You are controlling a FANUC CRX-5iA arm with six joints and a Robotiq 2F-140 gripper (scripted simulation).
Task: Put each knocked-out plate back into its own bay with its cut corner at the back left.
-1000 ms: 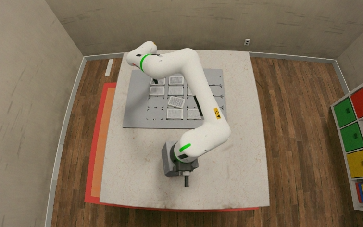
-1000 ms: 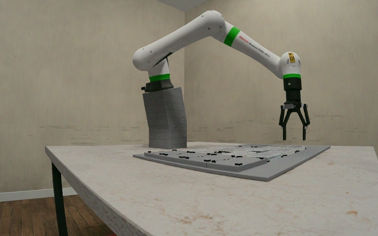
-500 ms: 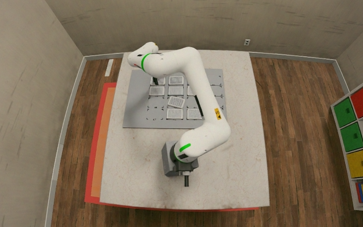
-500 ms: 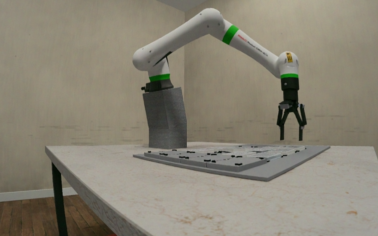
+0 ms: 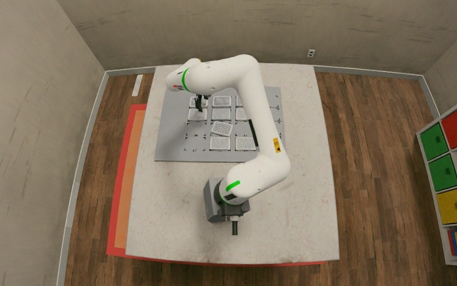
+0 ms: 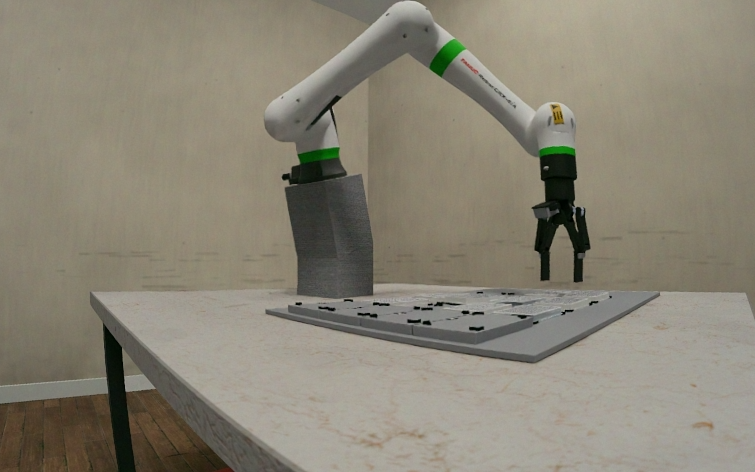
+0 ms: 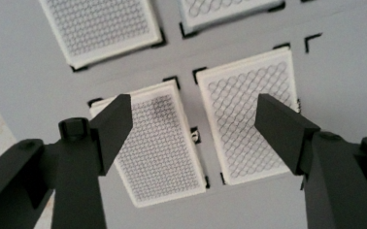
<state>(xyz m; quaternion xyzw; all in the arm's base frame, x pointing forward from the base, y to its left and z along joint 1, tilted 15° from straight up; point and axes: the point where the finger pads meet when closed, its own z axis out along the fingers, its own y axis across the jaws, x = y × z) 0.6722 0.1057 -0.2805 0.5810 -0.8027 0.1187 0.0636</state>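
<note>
The sealed 384-well plate is 16 cm behind my hand, 12 cm to the right of it and 6 cm below it.
</note>
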